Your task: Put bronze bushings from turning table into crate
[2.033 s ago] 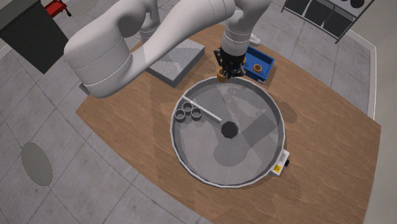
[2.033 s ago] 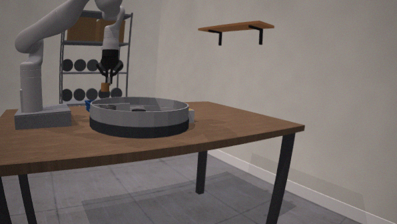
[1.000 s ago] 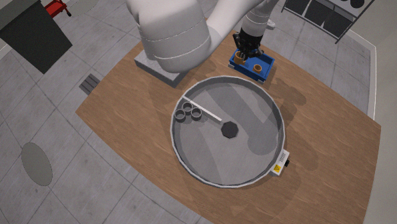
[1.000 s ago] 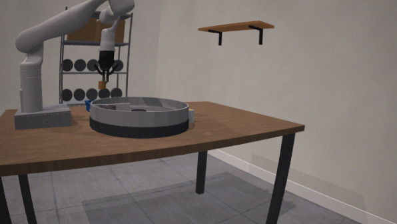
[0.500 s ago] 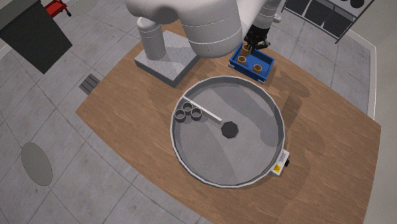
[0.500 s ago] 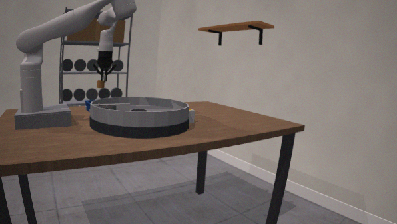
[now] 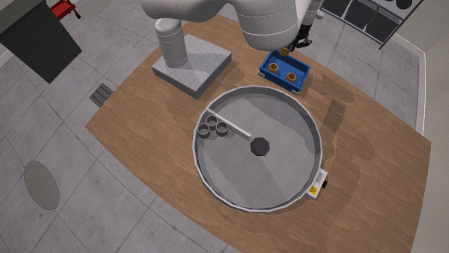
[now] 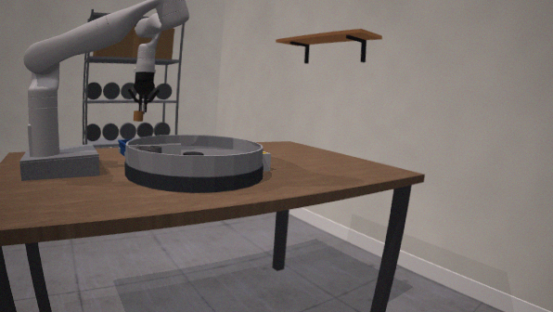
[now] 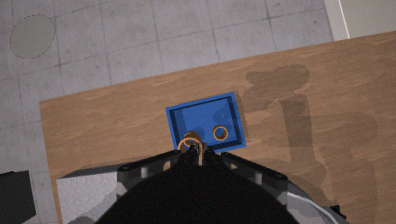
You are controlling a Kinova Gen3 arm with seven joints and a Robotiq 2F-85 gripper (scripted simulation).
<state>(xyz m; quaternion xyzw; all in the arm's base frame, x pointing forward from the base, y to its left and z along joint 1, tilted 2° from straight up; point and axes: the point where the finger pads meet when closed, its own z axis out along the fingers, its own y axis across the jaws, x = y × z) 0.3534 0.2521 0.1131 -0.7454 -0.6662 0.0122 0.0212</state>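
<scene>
The blue crate is 15 cm below my hand, 2 cm to the left of it and 1 cm ahead of it. From my hand the other things lie so: grey turning table 33 cm to the right, 13 cm below, 12 cm ahead.
</scene>
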